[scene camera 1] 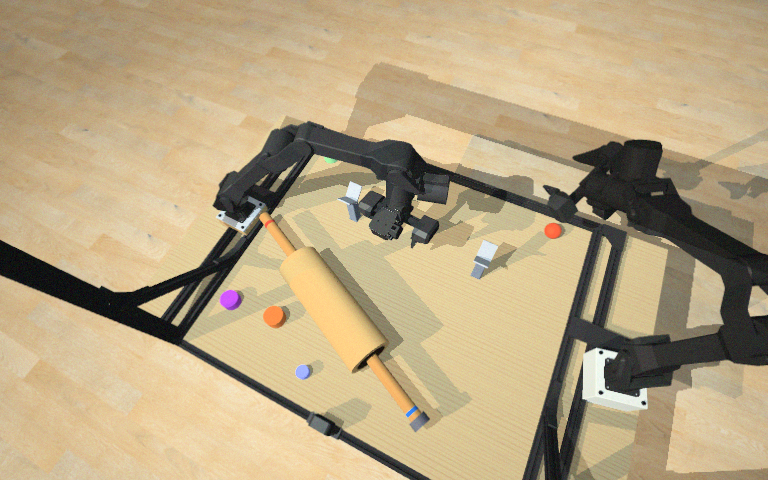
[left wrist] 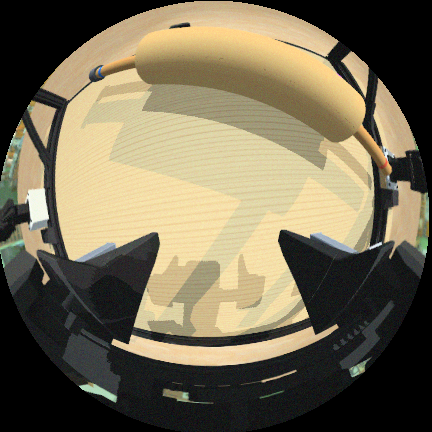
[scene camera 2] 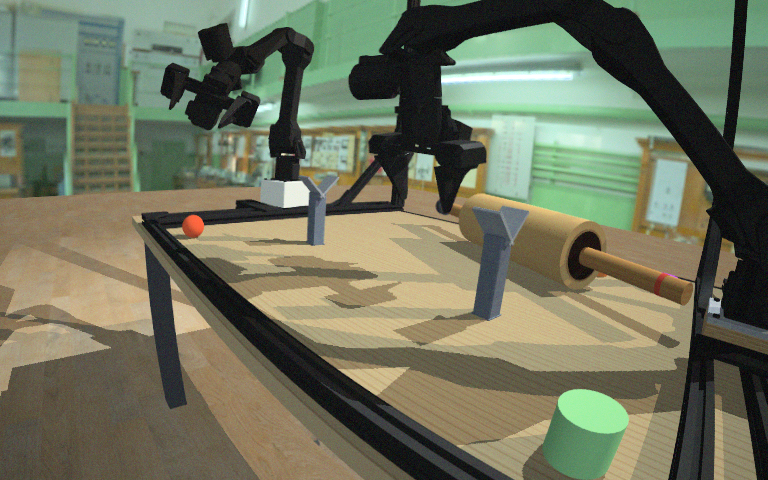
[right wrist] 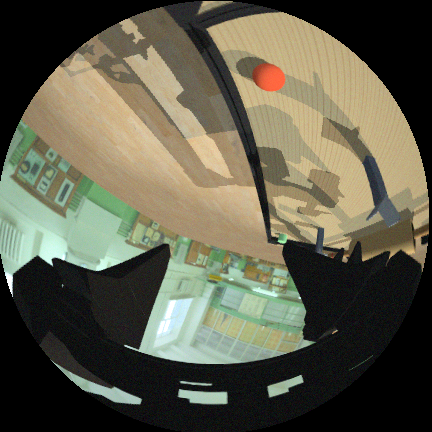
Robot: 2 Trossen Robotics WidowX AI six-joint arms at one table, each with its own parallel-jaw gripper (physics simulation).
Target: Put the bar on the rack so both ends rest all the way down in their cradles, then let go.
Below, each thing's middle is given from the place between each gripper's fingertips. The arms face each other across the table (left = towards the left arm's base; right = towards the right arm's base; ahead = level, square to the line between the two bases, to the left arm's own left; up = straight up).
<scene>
Now: right hand 2 cm past the red ball (right wrist: 267, 76), 6 cm to the left of it and 20 cm above it. From my right hand the other things lie so: green cylinder (scene camera 2: 587, 427): 4 cm behind, 62 cm to the left, 20 cm below.
The green cylinder is 22 cm ahead of my left hand, 33 cm to the left of it and 8 cm below it. The rest, counted from my left hand: red ball (24 cm ahead, 35 cm to the right, 8 cm below).
</scene>
